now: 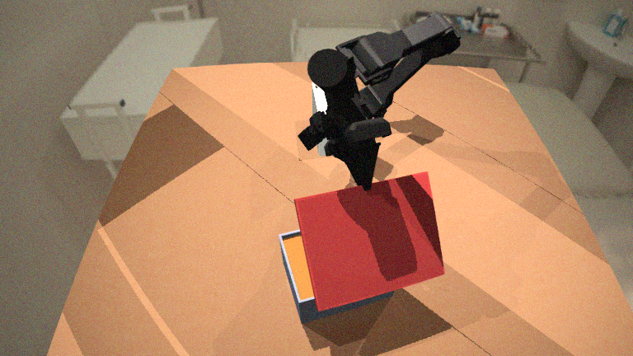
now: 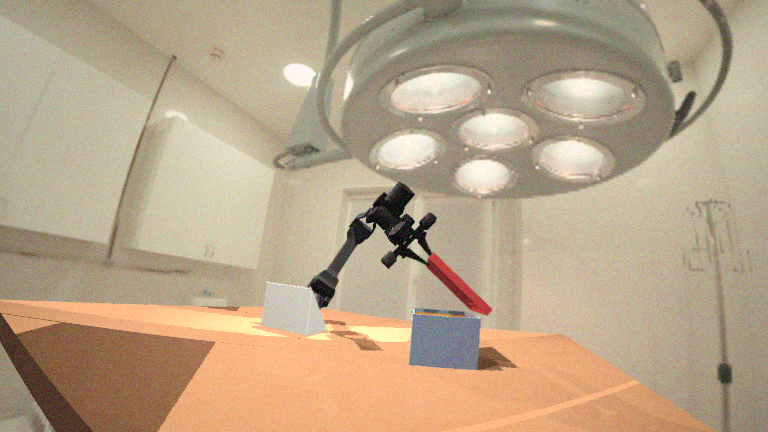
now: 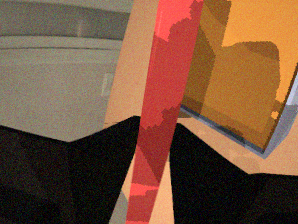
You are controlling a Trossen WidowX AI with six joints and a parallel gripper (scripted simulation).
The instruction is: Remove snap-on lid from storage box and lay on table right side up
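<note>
My gripper tip is 6 cm short of the red lid, 5 cm above it and 2 cm to the right of it. Also, from my gripper tip: blue storage box: 18 cm below, 5 cm ahead, 4 cm to the right.
</note>
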